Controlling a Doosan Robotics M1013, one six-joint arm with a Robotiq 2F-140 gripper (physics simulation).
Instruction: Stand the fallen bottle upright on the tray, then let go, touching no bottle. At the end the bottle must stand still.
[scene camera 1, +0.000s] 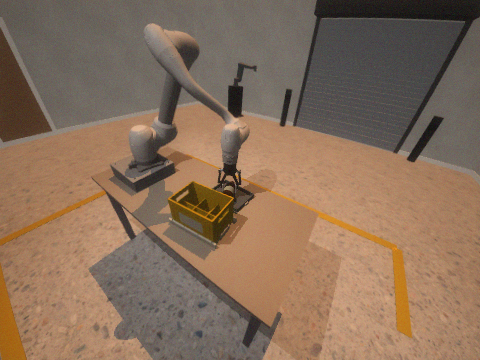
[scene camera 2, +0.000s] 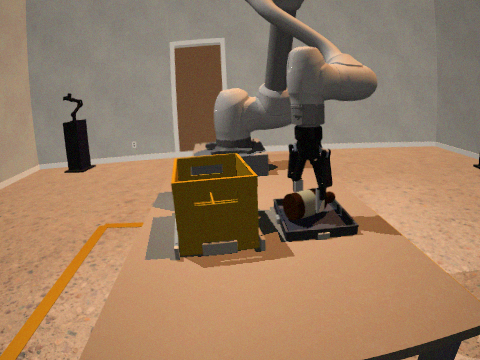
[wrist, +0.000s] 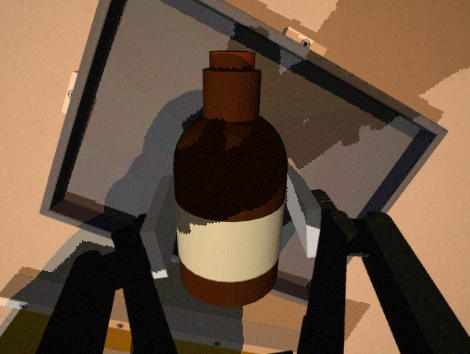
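The brown bottle with a cream label lies on its side at the tray. In scene camera 2 its base faces the crate side and its neck points right, away from the crate. In the wrist view the base end overlaps the tray wall nearest the crate. My gripper points down and is shut on the bottle, one pad on each side of the body around the label. Whether the bottle touches the tray floor cannot be told.
A tall yellow crate with dividers stands close beside the tray; its edge shows at the bottom left of the wrist view. The arm's base stands at the far end of the table.
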